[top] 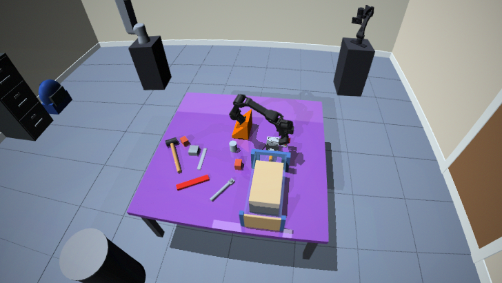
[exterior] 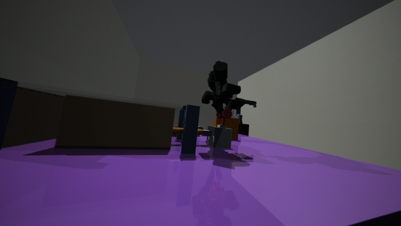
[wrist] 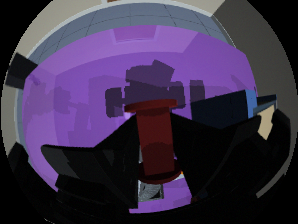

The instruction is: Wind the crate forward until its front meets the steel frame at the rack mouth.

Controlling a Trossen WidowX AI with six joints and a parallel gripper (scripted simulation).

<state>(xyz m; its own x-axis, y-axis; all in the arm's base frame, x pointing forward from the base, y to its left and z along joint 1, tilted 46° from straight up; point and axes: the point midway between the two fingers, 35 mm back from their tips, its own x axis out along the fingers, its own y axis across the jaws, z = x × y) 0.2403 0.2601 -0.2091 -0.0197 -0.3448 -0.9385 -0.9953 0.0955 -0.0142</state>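
Now: the red knob 2 cm to the right of my gripper tip. Also, from my gripper tip: grey bar (8 cm ahead, 62 cm to the right, 13 cm below); then grey winch (6 cm behind, 12 cm to the right, 10 cm below); then winch handle (2 cm behind, 5 cm to the right, 3 cm below).
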